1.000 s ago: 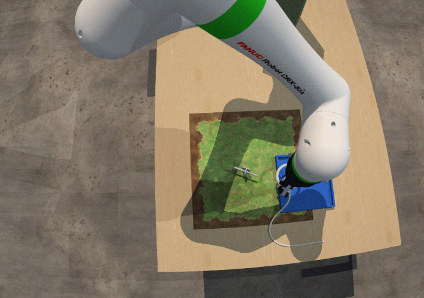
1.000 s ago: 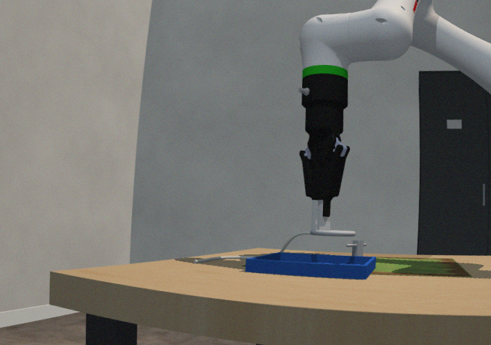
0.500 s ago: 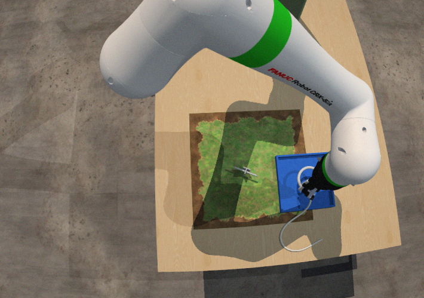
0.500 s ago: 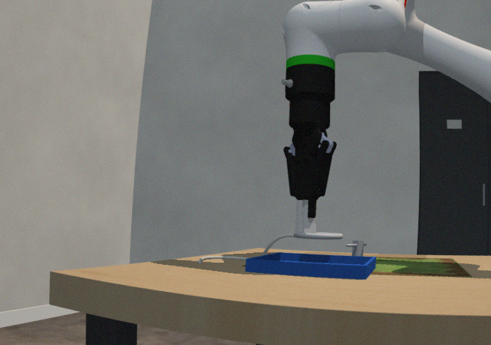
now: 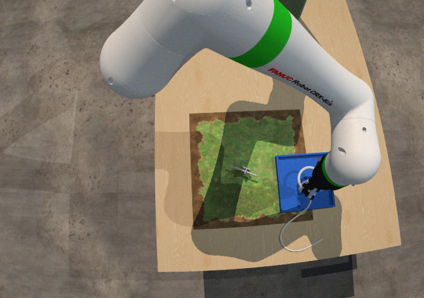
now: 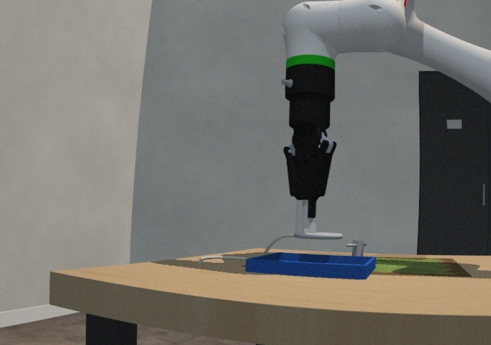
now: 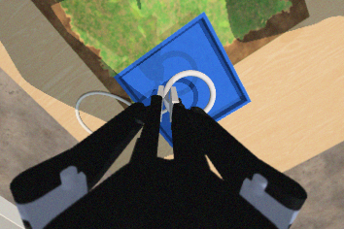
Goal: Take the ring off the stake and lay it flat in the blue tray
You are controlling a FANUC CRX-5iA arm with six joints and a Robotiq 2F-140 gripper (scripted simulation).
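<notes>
The ring lies 20 mm behind my hand, 30 mm to the left of it and 30 mm below it. Also, from my hand: grey stake: 140 mm behind, 130 mm to the right, 70 mm below; green mat: 150 mm behind, 110 mm to the right, 100 mm below; blue tray: 20 mm behind, 30 mm to the left, 80 mm below.
</notes>
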